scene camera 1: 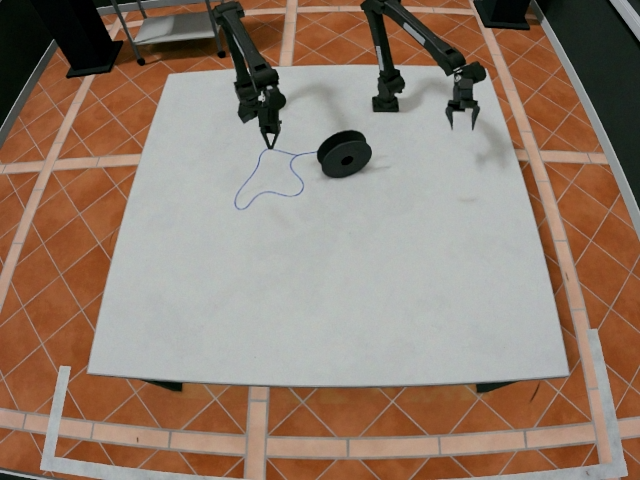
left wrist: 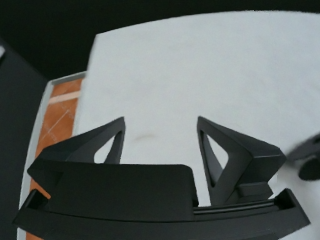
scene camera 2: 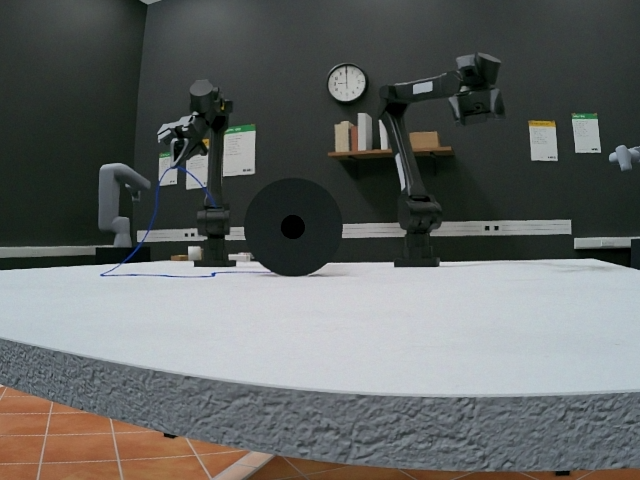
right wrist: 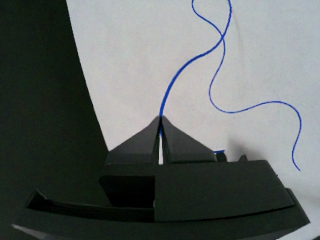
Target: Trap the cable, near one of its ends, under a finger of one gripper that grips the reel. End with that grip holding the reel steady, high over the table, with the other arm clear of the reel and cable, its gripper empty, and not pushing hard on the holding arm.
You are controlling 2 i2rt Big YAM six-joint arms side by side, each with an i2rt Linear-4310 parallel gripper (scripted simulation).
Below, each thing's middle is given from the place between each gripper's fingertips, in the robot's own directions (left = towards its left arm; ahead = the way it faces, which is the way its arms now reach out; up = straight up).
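The black reel is 15 cm below my right hand [scene camera 2: 172, 168], 8 cm behind it and 26 cm to the left of it. Going by its middle, the reel is nearer to my right hand than to my left hand.
As for the black reel [scene camera 2: 293, 227] and my left hand, the hand is 50 mm past the reel, 210 mm above it and 410 mm to the left of it.
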